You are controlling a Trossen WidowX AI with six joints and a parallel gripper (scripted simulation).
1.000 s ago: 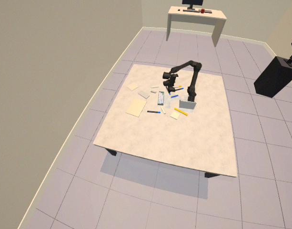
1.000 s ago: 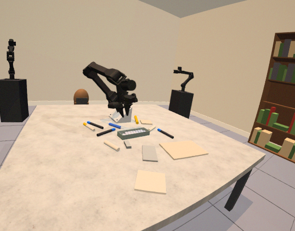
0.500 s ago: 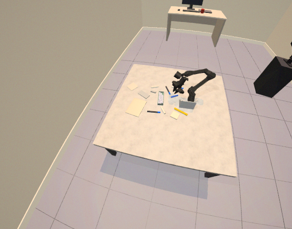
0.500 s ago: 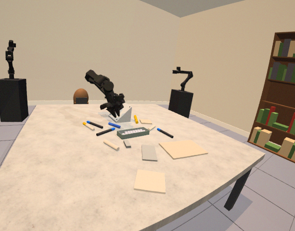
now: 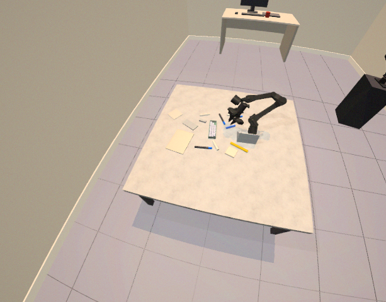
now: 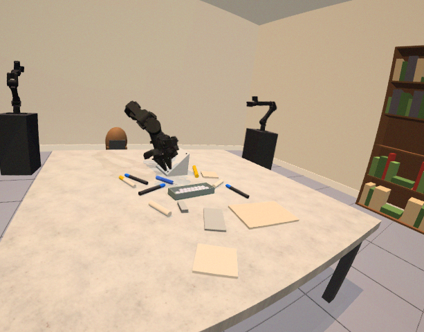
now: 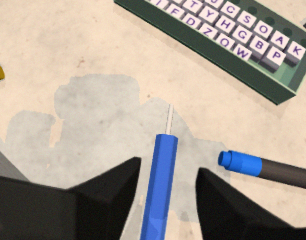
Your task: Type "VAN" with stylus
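Now: the blue stylus 10 mm ahead of my gripper tip, 10 mm to the left of it and 50 mm below it. The rest, counted from my gripper tip: yellow pen (130 mm behind, 180 mm to the left, 50 mm below); then sticky note (80 mm behind, 240 mm to the left, 50 mm below); then grey pad (330 mm ahead, 80 mm to the left, 60 mm below).
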